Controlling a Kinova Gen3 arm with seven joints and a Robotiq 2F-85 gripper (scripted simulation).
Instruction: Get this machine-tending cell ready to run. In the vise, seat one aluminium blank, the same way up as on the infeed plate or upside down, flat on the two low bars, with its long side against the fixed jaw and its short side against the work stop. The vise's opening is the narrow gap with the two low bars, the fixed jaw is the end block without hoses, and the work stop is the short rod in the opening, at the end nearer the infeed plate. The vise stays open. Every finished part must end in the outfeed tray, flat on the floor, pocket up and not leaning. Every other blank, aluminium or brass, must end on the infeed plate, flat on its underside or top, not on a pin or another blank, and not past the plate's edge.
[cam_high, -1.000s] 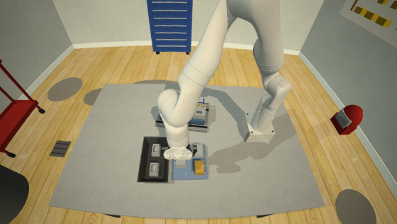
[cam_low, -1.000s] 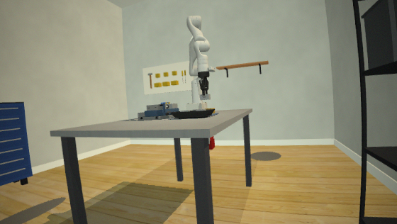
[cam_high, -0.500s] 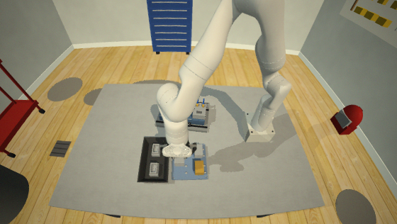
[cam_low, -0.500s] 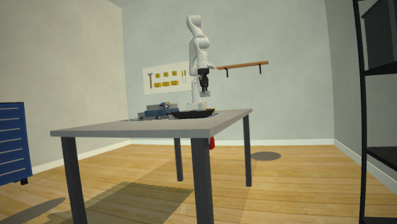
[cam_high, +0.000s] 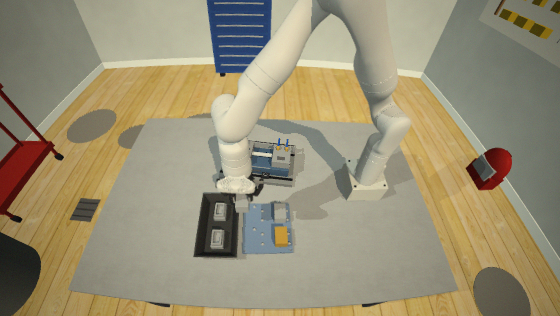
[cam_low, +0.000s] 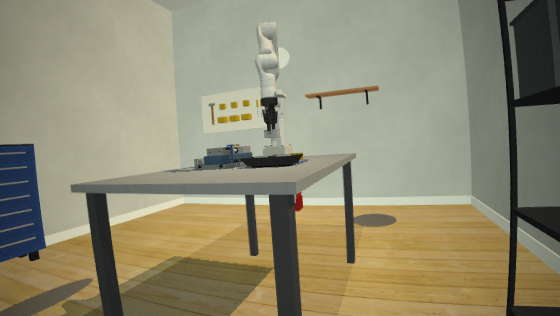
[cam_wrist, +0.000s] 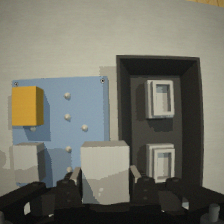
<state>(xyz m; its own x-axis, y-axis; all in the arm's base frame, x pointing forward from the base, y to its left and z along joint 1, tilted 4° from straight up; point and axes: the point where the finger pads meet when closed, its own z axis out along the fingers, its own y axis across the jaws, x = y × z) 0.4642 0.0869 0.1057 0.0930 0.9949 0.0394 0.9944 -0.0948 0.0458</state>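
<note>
My gripper is now 25 cm to the left of the vise, 13 cm above it and 7 cm past it. Round my hand: hose block (23 cm to the right, 16 cm behind, 9 cm below); brass blank (14 cm below, 12 cm behind, 8 cm to the left).
</note>
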